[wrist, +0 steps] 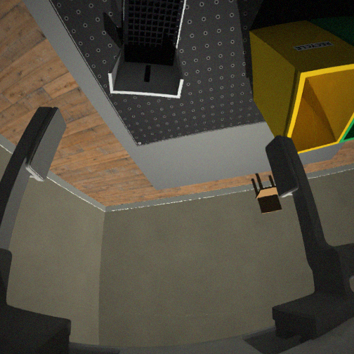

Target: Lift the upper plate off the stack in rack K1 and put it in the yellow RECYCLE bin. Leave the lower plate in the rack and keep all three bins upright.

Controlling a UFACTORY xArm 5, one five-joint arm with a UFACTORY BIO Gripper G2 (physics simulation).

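My gripper [165, 155] is open and empty, its two dark fingers wide apart at the left and right of the wrist view. The view is tilted, with the room's wall toward the bottom. The white-edged rack [162, 80] stands on the perforated board at the top, cut off by the view's edge. A dark gridded plate [152, 22] sits in it; I cannot tell the upper plate from the lower one. The fingers are apart from the rack and the plate. The yellow RECYCLE bin [275, 75] is upright at the upper right, its opening toward the bottom of the view, behind the right fingertip.
Part of a green bin [342, 27] shows beside the yellow one. The dark perforated board [215, 107] lies on the grey table [200, 157]. Beyond are a wooden floor [80, 135], a wall [200, 260] and a small chair [270, 202] near the right finger in the view. The third bin does not show.
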